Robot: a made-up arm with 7 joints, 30 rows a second.
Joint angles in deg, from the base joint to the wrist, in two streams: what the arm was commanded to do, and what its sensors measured. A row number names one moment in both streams.
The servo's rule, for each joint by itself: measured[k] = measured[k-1] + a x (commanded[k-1-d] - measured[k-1]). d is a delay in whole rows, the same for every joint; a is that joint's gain. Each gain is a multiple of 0.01, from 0.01 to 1. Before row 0 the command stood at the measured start. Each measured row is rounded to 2 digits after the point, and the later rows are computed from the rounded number. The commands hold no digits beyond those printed.
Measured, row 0:
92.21, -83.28, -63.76, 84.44, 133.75, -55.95, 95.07
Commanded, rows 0 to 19:
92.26, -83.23, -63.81, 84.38, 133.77, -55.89, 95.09
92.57, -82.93, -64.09, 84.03, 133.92, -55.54, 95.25
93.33, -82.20, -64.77, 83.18, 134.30, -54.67, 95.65
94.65, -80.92, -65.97, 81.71, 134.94, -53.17, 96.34
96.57, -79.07, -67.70, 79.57, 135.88, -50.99, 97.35
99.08, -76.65, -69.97, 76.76, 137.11, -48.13, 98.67
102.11, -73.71, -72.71, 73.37, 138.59, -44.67, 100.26
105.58, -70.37, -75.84, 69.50, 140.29, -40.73, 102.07
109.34, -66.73, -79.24, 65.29, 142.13, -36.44, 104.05
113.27, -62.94, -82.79, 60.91, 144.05, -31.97, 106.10
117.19, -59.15, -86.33, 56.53, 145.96, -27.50, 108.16
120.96, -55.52, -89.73, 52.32, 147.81, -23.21, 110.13
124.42, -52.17, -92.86, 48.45, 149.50, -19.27, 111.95
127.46, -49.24, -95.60, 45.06, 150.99, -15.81, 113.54
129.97, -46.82, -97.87, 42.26, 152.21, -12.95, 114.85
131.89, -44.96, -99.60, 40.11, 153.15, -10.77, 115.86
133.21, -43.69, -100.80, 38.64, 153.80, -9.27, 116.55
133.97, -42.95, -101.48, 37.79, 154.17, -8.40, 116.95
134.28, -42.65, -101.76, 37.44, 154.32, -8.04, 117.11
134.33, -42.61, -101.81, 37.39, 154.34, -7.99, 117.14
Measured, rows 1 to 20:
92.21, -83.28, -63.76, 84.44, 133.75, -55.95, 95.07
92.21, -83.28, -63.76, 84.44, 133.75, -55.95, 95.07
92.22, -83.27, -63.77, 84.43, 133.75, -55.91, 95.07
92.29, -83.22, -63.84, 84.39, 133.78, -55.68, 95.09
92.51, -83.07, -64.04, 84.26, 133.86, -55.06, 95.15
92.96, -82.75, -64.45, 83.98, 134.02, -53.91, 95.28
93.72, -82.20, -65.13, 83.49, 134.30, -52.13, 95.51
94.85, -81.37, -66.15, 82.75, 134.72, -49.69, 95.86
96.37, -80.22, -67.53, 81.72, 135.30, -46.63, 96.34
98.30, -78.74, -69.28, 80.38, 136.05, -43.03, 96.97
100.62, -76.94, -71.37, 78.72, 136.96, -39.01, 97.75
103.28, -74.84, -73.77, 76.76, 138.02, -34.72, 98.67
106.20, -72.49, -76.41, 74.53, 139.21, -30.32, 99.71
109.30, -69.94, -79.21, 72.09, 140.50, -25.98, 100.86
112.48, -67.27, -82.08, 69.49, 141.85, -21.89, 102.08
115.63, -64.57, -84.92, 66.80, 143.22, -18.18, 103.34
118.64, -61.91, -87.64, 64.10, 144.57, -14.99, 104.61
121.42, -59.37, -90.15, 61.46, 145.86, -12.42, 105.85
123.90, -57.02, -92.39, 58.95, 147.05, -10.50, 107.03
126.01, -54.91, -94.30, 56.62, 148.12, -9.22, 108.12
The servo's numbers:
d 2
a 0.21 0.15 0.21 0.11 0.15 0.61 0.11

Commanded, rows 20 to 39:
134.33, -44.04, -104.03, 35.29, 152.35, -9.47, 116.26
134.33, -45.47, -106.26, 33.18, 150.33, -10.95, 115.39
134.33, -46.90, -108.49, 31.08, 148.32, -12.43, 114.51
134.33, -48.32, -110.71, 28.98, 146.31, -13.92, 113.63
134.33, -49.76, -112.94, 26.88, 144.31, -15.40, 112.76
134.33, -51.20, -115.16, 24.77, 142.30, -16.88, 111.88
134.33, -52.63, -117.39, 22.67, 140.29, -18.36, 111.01
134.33, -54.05, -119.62, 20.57, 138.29, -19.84, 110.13
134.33, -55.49, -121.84, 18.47, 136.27, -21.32, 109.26
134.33, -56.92, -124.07, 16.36, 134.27, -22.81, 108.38
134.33, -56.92, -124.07, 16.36, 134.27, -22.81, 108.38
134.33, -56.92, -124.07, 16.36, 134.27, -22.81, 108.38
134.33, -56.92, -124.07, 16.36, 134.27, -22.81, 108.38
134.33, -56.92, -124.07, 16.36, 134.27, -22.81, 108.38
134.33, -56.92, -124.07, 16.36, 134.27, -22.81, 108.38
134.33, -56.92, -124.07, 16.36, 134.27, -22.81, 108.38
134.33, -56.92, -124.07, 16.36, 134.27, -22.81, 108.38
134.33, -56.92, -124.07, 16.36, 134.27, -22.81, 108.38
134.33, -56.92, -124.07, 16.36, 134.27, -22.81, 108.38
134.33, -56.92, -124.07, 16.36, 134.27, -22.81, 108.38
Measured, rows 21 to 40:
127.75, -53.07, -95.87, 54.51, 149.05, -8.50, 109.11
129.13, -51.50, -97.12, 52.63, 149.84, -8.19, 109.99
130.22, -50.38, -98.57, 50.72, 150.22, -8.97, 110.68
131.08, -49.64, -100.18, 48.79, 150.24, -10.18, 111.20
131.76, -49.23, -101.93, 46.84, 149.95, -11.55, 111.56
132.30, -49.09, -103.77, 44.88, 149.40, -13.00, 111.79
132.73, -49.19, -105.70, 42.90, 148.64, -14.46, 111.90
133.07, -49.49, -107.69, 40.91, 147.69, -15.94, 111.90
133.33, -49.96, -109.73, 38.90, 146.58, -17.42, 111.80
133.54, -50.57, -111.81, 36.88, 145.34, -18.90, 111.62
133.71, -51.31, -113.92, 34.85, 143.98, -20.38, 111.36
133.84, -52.15, -116.05, 32.82, 142.52, -21.86, 111.03
133.94, -52.87, -117.73, 31.01, 141.28, -22.44, 110.74
134.02, -53.48, -119.06, 29.40, 140.23, -22.67, 110.48
134.09, -54.00, -120.11, 27.97, 139.34, -22.76, 110.25
134.14, -54.44, -120.94, 26.69, 138.58, -22.79, 110.04
134.18, -54.81, -121.60, 25.55, 137.93, -22.80, 109.86
134.21, -55.13, -122.12, 24.54, 137.38, -22.81, 109.70
134.24, -55.40, -122.53, 23.64, 136.91, -22.81, 109.55
134.26, -55.63, -122.85, 22.84, 136.51, -22.81, 109.42

